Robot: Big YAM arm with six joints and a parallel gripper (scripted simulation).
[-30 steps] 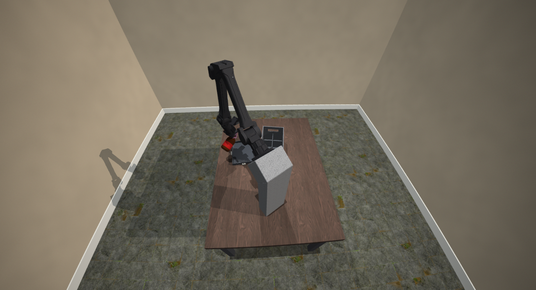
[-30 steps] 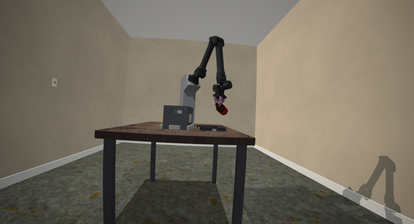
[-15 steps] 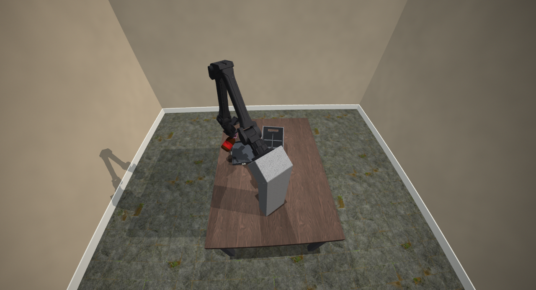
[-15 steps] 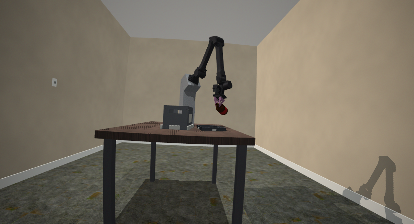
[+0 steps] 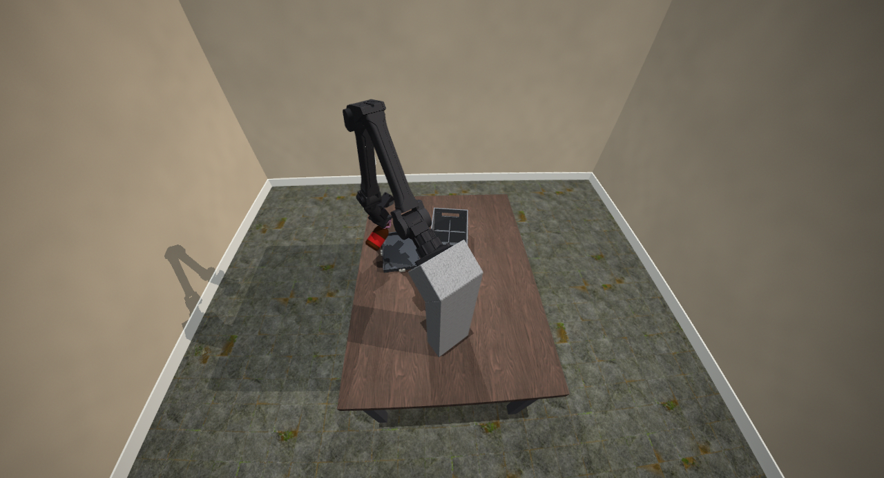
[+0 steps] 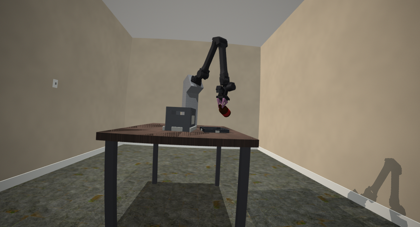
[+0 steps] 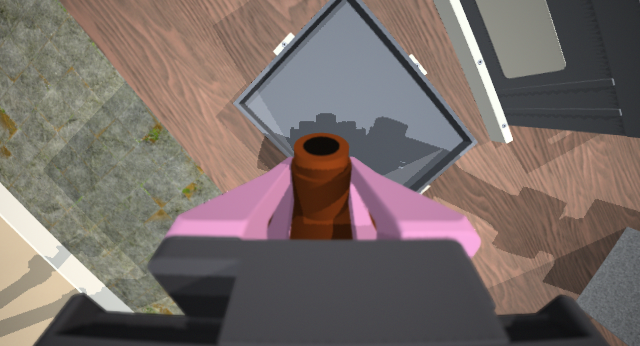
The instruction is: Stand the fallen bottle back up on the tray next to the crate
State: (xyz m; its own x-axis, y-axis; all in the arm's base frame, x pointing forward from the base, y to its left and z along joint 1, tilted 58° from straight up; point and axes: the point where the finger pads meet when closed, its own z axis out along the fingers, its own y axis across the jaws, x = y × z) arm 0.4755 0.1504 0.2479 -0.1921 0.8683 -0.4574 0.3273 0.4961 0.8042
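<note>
Now: the brown bottle 40 mm behind my hand, 30 mm to the left of it and 20 mm below it. Also, from my hand: dark grey tray 10 mm behind, 50 mm to the right, 190 mm below; dark crate 20 mm ahead, 310 mm to the right, 110 mm below.
</note>
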